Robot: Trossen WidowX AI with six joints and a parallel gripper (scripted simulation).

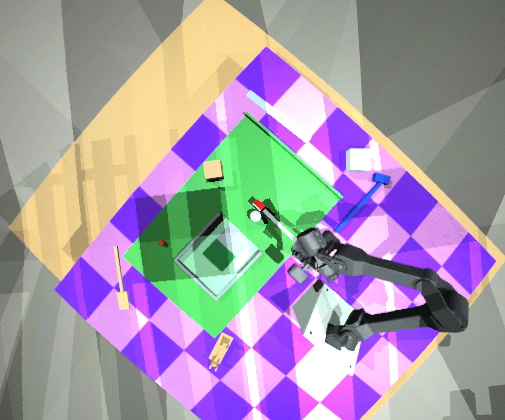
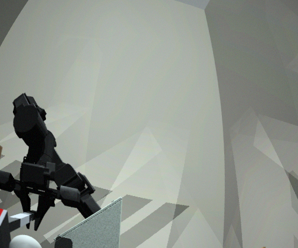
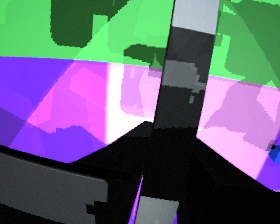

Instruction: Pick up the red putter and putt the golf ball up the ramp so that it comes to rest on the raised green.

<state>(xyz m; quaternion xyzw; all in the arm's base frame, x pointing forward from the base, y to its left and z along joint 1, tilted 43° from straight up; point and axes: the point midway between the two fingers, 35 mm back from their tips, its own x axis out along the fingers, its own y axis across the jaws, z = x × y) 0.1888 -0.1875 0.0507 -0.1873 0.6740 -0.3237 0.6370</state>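
My gripper tip is now 120 mm short of the red putter and 20 mm to the left of it. The rest, counted from my gripper tip: white golf ball (220 mm ahead, 50 mm below); then blue putter (80 mm behind, 280 mm to the right, 60 mm below); then green mat (270 mm ahead, 90 mm to the left, 70 mm below).
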